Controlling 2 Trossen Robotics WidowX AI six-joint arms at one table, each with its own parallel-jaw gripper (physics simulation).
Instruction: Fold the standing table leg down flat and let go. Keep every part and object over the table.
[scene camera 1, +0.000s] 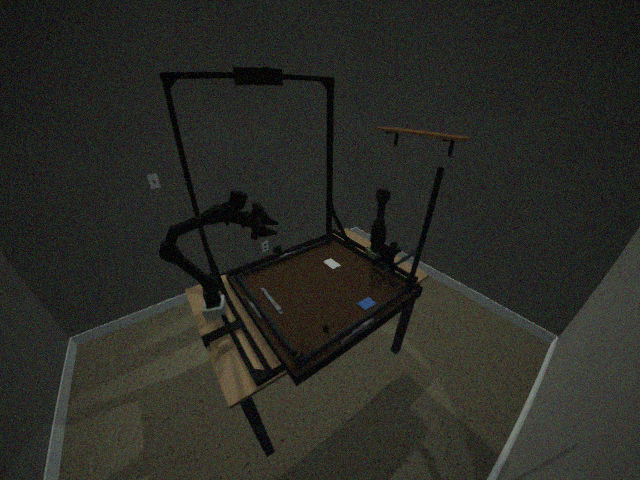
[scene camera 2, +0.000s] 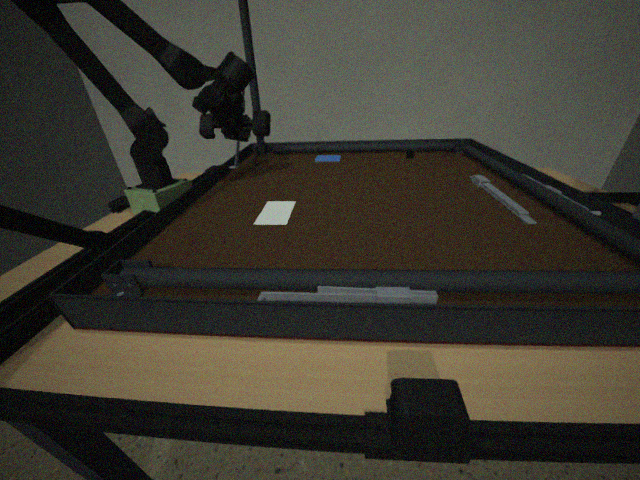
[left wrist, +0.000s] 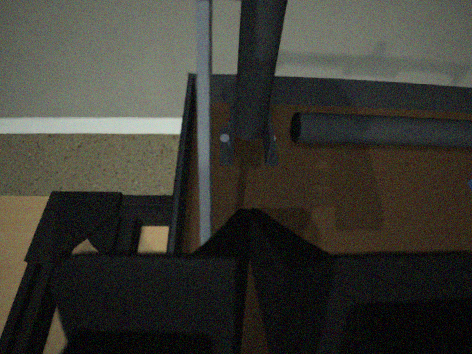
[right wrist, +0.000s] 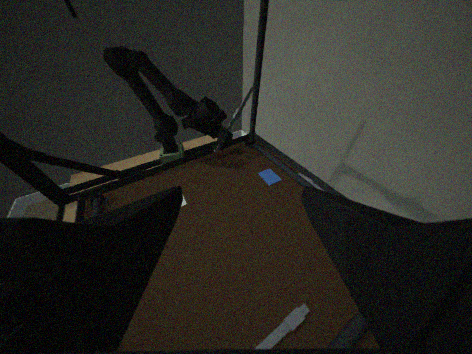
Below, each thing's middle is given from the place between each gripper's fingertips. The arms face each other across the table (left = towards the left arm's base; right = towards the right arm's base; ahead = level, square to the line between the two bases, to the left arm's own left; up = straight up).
Labels:
Right now the white patch (scene camera 2: 274, 212) is 31 cm behind my left hand, 20 cm to the right of it and 8 cm below it.
Now: right hand 110 mm past the white patch, 340 mm to the right of it and 380 mm above it.

